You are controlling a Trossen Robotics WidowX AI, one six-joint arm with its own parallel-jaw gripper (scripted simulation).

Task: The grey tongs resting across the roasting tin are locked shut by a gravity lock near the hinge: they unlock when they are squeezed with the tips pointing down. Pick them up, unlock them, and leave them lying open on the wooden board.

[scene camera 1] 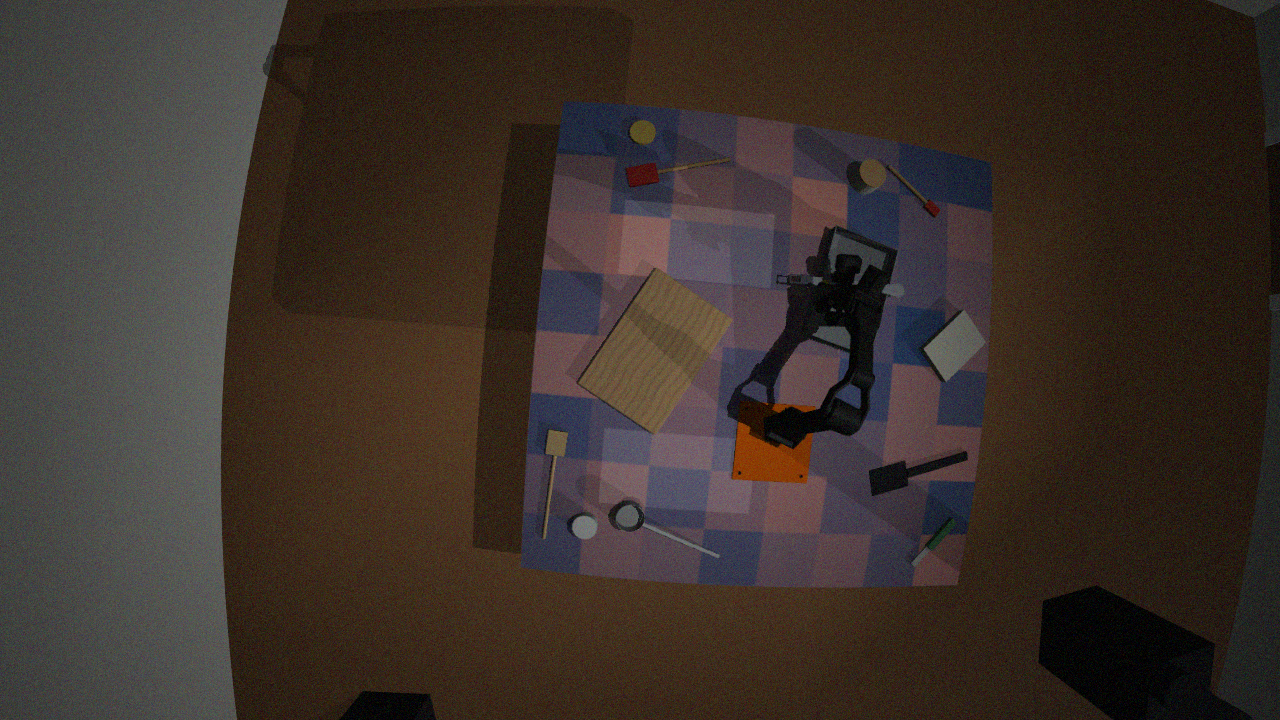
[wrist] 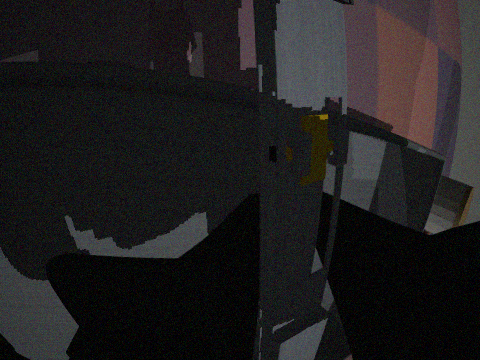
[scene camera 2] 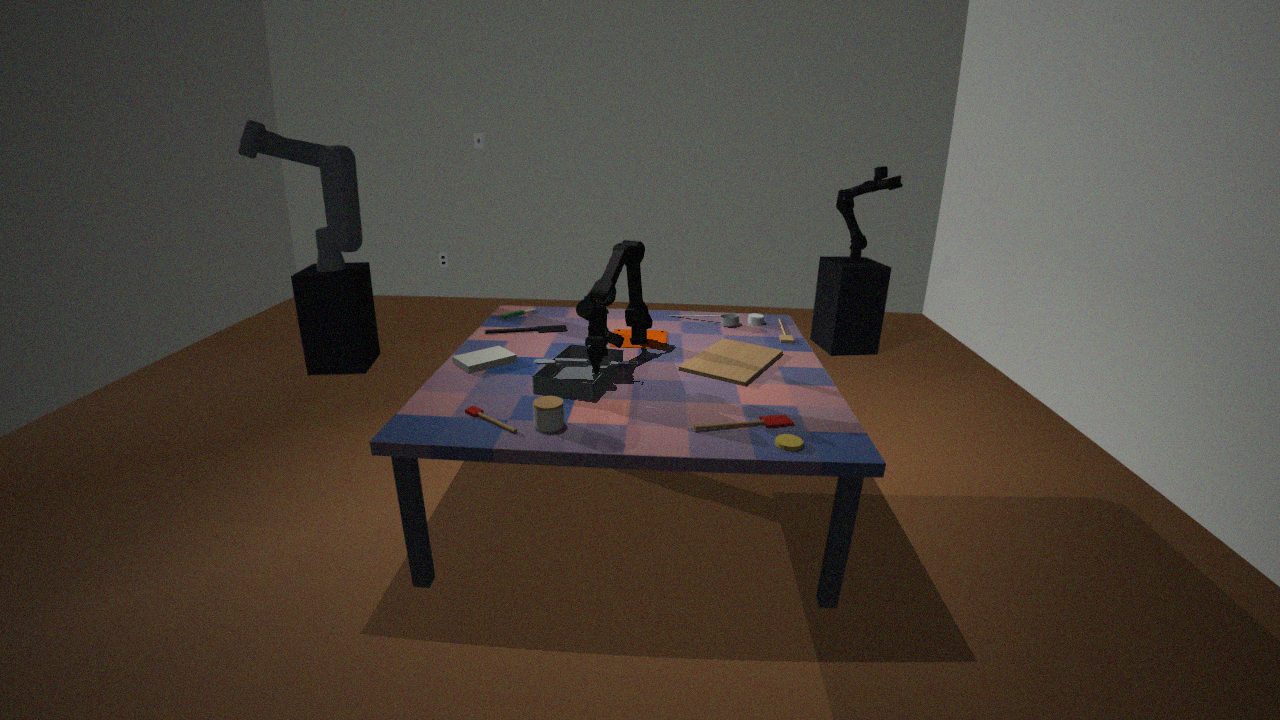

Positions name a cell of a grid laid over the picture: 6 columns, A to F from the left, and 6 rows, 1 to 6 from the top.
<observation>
I see my gripper (scene camera 1: D3), a black spatula (scene camera 1: E4), a white block (scene camera 1: E3) and a red spatula (scene camera 1: D2).
The white block also shows in scene camera 2 (scene camera 2: C4). My gripper is seen too in the wrist view (wrist: D4) and in scene camera 2 (scene camera 2: C4). The wrist view misses the black spatula: it is out of frame. The wrist view does not show the white block: it is out of frame.
</observation>
